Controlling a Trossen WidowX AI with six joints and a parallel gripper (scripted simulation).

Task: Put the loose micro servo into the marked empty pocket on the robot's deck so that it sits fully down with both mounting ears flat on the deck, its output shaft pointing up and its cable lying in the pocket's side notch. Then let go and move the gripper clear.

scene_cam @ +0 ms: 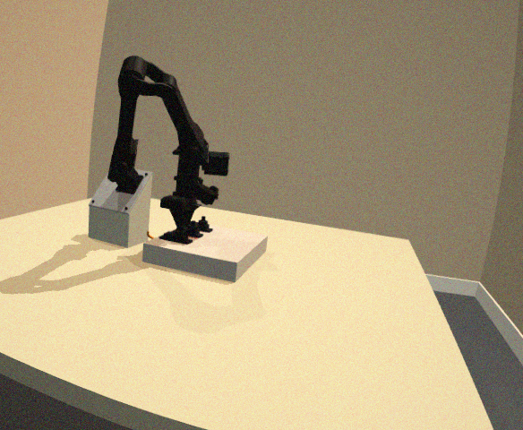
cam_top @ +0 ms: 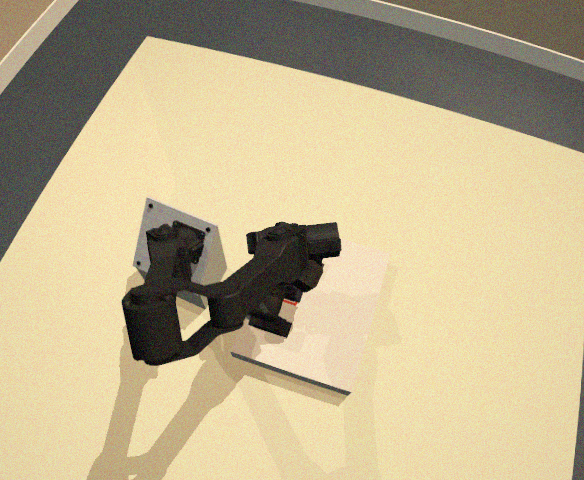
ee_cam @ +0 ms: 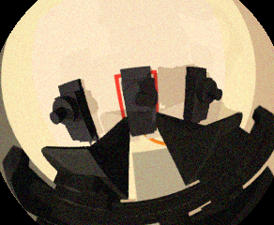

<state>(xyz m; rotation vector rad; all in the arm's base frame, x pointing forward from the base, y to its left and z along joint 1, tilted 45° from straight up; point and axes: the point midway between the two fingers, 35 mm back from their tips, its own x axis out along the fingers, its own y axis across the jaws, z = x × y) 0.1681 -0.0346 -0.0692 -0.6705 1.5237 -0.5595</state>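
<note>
The white deck block lies 12 cm ahead of my gripper tip, 1 cm to the left of it and 3 cm below it.
</note>
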